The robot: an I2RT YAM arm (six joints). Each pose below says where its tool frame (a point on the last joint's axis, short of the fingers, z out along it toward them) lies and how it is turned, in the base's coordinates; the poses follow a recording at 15 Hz.
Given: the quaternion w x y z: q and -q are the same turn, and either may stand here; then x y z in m.
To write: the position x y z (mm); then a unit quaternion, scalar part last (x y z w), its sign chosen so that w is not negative. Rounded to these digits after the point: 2 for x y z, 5 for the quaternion.
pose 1, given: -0.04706, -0.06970, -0.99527, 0.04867, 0.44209, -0.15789, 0.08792
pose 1, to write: 442.09, -157.89, 87.92, 0.06970, 0.99527, -0.04867, 0.04706
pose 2, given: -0.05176, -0.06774, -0.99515, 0.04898, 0.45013, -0.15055, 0.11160
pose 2, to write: 450.13, -150.55, 111.60, 0.06774, 0.99515, -0.04898, 0.05176
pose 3, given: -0.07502, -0.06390, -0.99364, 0.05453, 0.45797, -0.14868, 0.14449
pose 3, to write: 457.97, -148.68, 144.49, 0.06390, 0.99364, -0.05453, 0.07502
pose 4, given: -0.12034, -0.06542, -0.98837, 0.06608, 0.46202, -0.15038, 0.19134
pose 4, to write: 462.02, -150.38, 191.34, 0.06542, 0.98837, -0.06608, 0.12034
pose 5, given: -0.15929, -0.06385, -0.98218, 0.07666, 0.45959, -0.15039, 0.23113
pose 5, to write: 459.59, -150.39, 231.13, 0.06385, 0.98218, -0.07666, 0.15929
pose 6, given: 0.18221, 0.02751, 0.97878, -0.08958, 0.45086, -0.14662, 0.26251
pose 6, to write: 450.86, -146.62, 262.51, 0.02751, 0.97878, -0.08958, 0.18221
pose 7, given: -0.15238, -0.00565, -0.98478, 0.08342, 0.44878, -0.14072, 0.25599
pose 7, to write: 448.78, -140.72, 255.99, 0.00565, 0.98478, -0.08342, 0.15238
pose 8, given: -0.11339, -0.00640, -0.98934, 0.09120, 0.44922, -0.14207, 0.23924
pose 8, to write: 449.22, -142.07, 239.24, 0.00640, 0.98934, -0.09120, 0.11339
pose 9, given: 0.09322, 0.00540, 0.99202, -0.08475, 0.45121, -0.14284, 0.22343
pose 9, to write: 451.21, -142.84, 223.43, 0.00540, 0.99202, -0.08475, 0.09322
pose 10, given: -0.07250, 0.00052, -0.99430, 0.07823, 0.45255, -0.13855, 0.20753
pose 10, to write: 452.55, -138.55, 207.53, -0.00052, 0.99430, -0.07823, 0.07250
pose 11, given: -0.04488, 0.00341, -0.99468, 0.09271, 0.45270, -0.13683, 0.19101
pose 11, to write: 452.70, -136.83, 191.01, -0.00341, 0.99468, -0.09271, 0.04488
